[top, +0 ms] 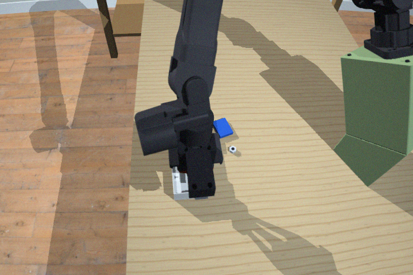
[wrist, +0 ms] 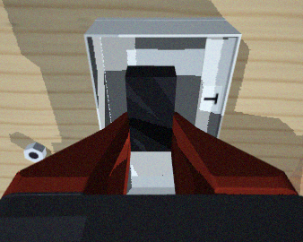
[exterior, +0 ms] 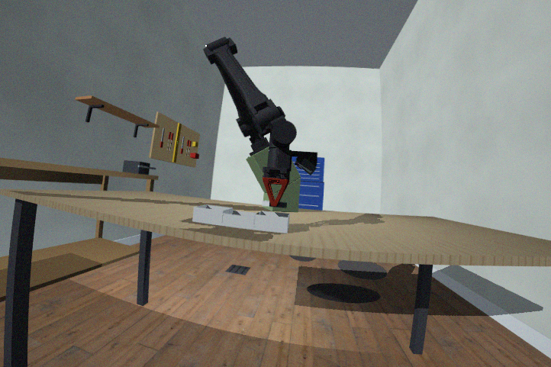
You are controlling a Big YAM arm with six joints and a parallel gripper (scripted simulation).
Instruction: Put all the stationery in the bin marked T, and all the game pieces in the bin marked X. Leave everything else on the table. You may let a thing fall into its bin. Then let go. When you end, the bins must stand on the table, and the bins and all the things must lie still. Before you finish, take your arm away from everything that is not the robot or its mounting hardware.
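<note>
My gripper is now 15 cm to the left of the flat blue block, 8 cm past it and 6 cm above it. Also, from my hand: grey bin tray (8 cm to the right, 5 cm below, 1 cm ahead); then hex nut (10 cm behind, 9 cm to the right, 6 cm below); then black-and-white eraser (1 cm to the right).
</note>
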